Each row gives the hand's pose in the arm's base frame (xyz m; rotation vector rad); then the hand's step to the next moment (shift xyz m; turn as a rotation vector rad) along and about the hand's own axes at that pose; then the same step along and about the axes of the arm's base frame.
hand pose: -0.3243 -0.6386 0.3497 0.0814 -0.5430 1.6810
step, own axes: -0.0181 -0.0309 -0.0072 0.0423 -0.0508 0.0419
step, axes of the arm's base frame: 0.0346 -0.0111 -0.0034 0.0296 0.0264 0.0675
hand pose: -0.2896 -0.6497 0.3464 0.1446 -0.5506 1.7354
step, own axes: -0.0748 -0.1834 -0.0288 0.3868 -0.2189 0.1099
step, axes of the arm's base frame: 0.1981 -0.0285 -0.0024 0.0913 0.3266 0.3076
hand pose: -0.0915 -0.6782 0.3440 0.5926 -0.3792 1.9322
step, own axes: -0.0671 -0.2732 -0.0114 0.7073 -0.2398 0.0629
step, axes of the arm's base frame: 0.2688 0.0691 -0.0472 -0.0112 0.6006 0.4482
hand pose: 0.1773 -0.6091 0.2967 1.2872 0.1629 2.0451
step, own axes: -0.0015 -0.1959 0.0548 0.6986 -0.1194 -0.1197
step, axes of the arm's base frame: 0.1427 0.1311 -0.0620 -0.2201 0.5514 0.4051
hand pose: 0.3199 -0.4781 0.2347 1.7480 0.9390 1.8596
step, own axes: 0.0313 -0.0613 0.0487 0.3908 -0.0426 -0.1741
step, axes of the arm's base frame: 0.0352 0.0732 -0.0228 -0.2248 0.2717 0.2459
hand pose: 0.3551 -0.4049 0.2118 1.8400 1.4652 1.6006
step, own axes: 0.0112 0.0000 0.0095 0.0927 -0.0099 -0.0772
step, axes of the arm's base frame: 0.0066 0.0127 0.0031 -0.0842 0.0508 0.0706
